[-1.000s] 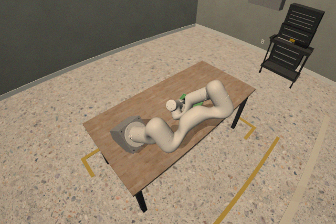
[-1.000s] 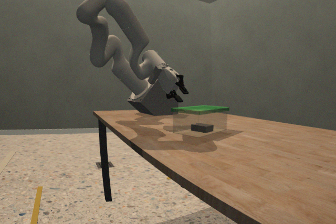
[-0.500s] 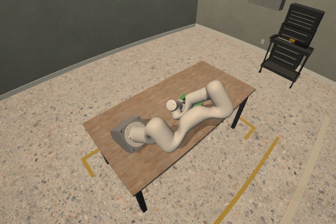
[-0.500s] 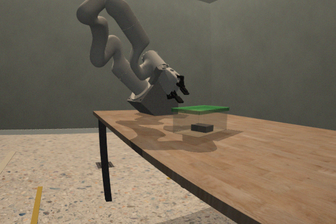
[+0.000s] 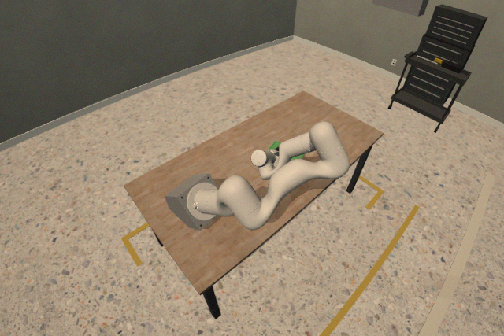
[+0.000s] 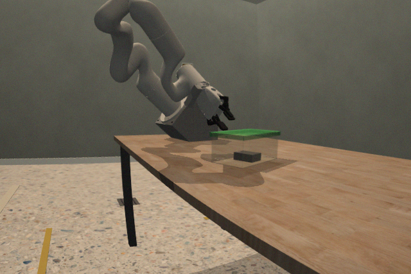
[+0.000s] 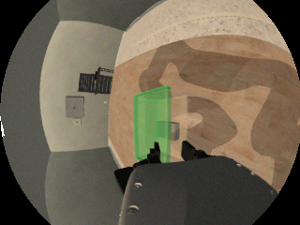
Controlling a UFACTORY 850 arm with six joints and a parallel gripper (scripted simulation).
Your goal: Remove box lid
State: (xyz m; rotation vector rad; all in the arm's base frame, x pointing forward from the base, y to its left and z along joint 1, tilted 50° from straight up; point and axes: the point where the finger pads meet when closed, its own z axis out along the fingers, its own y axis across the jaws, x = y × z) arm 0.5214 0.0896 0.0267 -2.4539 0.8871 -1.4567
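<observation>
Right now the green lid is 110 mm ahead of my hand, 30 mm to the left of it and 30 mm below it. Also, from my hand: box: 110 mm ahead, 30 mm to the left, 80 mm below.
</observation>
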